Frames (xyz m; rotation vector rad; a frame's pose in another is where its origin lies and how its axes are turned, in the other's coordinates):
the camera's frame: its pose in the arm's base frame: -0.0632 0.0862 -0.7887 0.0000 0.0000 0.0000
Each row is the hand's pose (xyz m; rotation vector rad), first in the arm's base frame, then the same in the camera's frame.
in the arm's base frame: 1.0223 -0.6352 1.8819 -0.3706 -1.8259 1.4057
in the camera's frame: 1.0855 -0.7214 2.6706 -0.3706 -1.8259 1.4057
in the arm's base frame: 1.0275 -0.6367 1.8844 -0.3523 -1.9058 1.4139
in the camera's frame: 1.0907 -0.7229 2.6731 -0.3523 -1.9058 1.4139
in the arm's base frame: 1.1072 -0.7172 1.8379 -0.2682 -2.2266 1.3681
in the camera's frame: 1.1704 -0.8034 2.6266 -0.2682 -2.2266 1.3681
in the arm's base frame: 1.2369 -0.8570 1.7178 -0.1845 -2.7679 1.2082
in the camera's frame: 1.3001 -0.9432 2.5065 -0.1845 -2.7679 1.2082
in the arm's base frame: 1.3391 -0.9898 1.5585 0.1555 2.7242 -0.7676
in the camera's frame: 1.4023 -1.0760 2.3472 0.1555 2.7242 -0.7676
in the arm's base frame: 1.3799 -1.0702 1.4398 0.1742 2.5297 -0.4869
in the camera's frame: 1.4431 -1.1564 2.2285 0.1742 2.5297 -0.4869
